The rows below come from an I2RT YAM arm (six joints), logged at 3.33 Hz.
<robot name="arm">
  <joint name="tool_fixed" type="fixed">
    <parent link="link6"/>
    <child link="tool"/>
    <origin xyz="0 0 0" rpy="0 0 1.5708"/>
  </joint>
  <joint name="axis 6" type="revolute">
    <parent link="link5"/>
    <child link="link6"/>
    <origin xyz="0.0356 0 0.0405" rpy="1.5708 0 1.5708"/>
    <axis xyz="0 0 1"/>
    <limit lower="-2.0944" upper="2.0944"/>
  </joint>
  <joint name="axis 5" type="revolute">
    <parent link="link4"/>
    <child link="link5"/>
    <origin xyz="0.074 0.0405 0.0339" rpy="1.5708 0 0"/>
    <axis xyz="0 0 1"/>
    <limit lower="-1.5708" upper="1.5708"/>
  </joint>
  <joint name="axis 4" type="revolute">
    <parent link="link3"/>
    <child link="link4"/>
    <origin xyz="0.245 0.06 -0.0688" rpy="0 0 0"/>
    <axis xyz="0 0 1"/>
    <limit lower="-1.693" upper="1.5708"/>
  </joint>
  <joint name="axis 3" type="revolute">
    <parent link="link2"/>
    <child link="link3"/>
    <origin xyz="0 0.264 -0.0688" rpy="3.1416 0 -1.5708"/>
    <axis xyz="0 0 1"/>
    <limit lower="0" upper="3.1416"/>
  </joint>
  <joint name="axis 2" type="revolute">
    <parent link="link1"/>
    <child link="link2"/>
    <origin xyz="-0.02 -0.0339 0.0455" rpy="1.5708 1.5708 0"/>
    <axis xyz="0 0 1"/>
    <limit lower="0" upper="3.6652"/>
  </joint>
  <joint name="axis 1" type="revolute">
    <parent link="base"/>
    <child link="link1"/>
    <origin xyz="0 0 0.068" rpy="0 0 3.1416"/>
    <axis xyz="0 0 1"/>
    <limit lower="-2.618" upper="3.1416"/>
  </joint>
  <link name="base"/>
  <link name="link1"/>
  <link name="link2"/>
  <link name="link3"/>
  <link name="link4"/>
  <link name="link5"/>
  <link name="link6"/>
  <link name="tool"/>
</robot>
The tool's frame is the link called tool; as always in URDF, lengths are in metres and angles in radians.
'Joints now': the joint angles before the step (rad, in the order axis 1, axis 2, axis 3, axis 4, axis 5, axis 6). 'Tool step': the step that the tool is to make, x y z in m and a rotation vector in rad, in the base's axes. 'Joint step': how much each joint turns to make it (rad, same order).
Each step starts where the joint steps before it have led.
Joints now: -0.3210, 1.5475, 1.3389, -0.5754, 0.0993, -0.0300
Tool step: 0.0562, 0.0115, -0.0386, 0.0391, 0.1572, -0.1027
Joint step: 0.0838, 0.2540, 0.1774, -0.1087, 0.1237, 0.1411
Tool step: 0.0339, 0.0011, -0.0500, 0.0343, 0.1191, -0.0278
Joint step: 0.0228, 0.1918, 0.0864, -0.0295, 0.0199, 0.0482
